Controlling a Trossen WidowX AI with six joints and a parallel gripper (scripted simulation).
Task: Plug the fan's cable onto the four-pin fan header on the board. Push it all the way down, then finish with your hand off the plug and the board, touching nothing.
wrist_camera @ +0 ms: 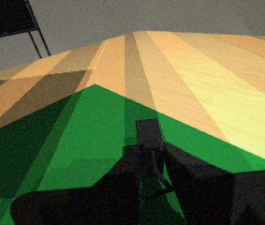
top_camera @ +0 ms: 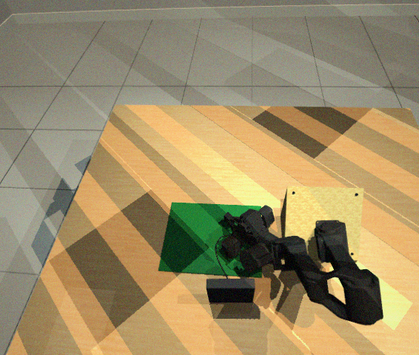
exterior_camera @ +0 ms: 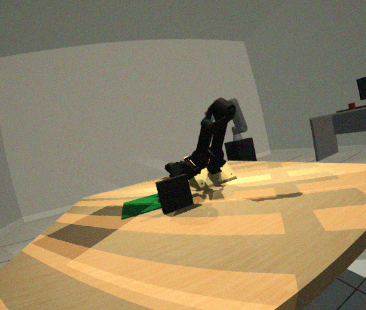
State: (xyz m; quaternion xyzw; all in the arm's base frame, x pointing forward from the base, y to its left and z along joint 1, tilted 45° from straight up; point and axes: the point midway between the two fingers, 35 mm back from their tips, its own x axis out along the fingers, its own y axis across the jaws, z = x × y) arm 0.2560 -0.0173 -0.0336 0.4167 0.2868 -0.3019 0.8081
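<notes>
Now: the dark plug 10 mm to the right of my gripper tip and 10 mm below it. The rest, counted from my gripper tip: green board (60 mm ahead, 40 mm to the left, 50 mm below); then black fan (220 mm to the left, 20 mm above).
</notes>
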